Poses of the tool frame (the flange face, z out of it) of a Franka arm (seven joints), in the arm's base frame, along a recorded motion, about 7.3 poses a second.
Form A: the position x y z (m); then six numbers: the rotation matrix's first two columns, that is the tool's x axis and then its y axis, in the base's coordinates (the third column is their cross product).
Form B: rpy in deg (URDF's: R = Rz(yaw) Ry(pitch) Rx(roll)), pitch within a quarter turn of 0, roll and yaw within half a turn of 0; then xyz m. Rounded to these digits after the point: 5 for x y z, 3 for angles.
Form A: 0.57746 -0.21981 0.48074 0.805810 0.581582 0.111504 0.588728 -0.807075 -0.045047
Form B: -177.402 -6.402 35.819 0.57746 -0.21981 0.48074
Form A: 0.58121 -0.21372 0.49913 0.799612 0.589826 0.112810 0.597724 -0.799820 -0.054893
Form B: -176.833 -6.477 36.414 0.58121 -0.21372 0.49913
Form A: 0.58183 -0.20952 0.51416 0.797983 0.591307 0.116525 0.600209 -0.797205 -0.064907
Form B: -176.253 -6.692 36.539 0.58183 -0.20952 0.51416
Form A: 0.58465 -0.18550 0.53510 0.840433 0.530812 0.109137 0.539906 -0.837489 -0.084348
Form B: -175.132 -6.266 32.276 0.58465 -0.18550 0.53510
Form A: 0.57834 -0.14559 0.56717 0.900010 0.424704 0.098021 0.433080 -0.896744 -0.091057
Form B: -174.750 -5.625 25.262 0.57834 -0.14559 0.56717
